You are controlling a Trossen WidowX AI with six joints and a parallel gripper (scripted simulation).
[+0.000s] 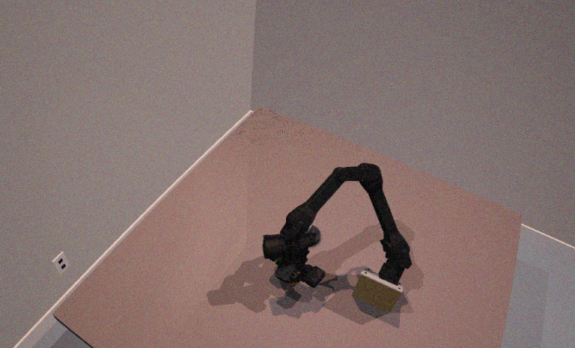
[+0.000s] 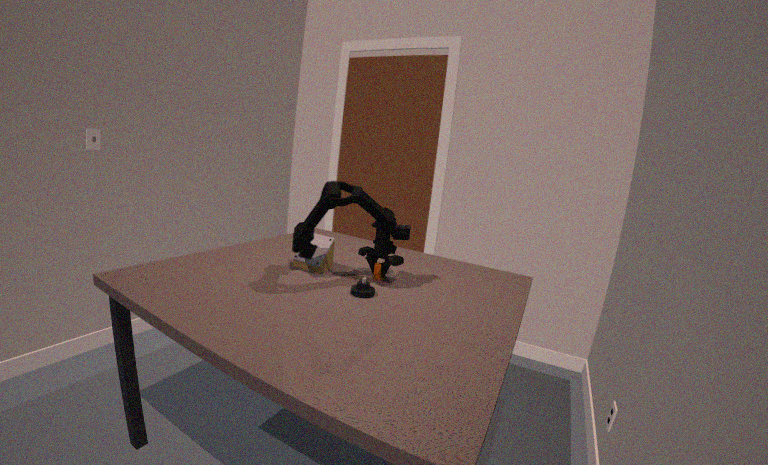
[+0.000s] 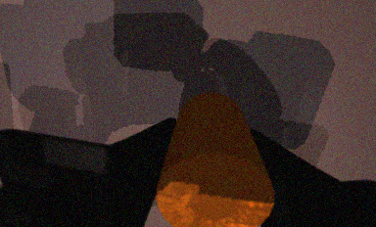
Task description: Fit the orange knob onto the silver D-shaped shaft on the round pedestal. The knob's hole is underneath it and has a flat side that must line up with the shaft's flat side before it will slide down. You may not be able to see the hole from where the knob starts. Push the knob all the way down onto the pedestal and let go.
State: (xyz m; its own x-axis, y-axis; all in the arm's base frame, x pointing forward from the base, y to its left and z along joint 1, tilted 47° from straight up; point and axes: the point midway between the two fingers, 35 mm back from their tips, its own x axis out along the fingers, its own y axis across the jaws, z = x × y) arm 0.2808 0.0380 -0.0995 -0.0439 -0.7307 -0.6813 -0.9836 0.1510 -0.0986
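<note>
Right now my gripper tip is 18 cm to the left of the round pedestal, 3 cm short of it and 2 cm below it. Round my gripper tip: orange knob 3 cm above.
</note>
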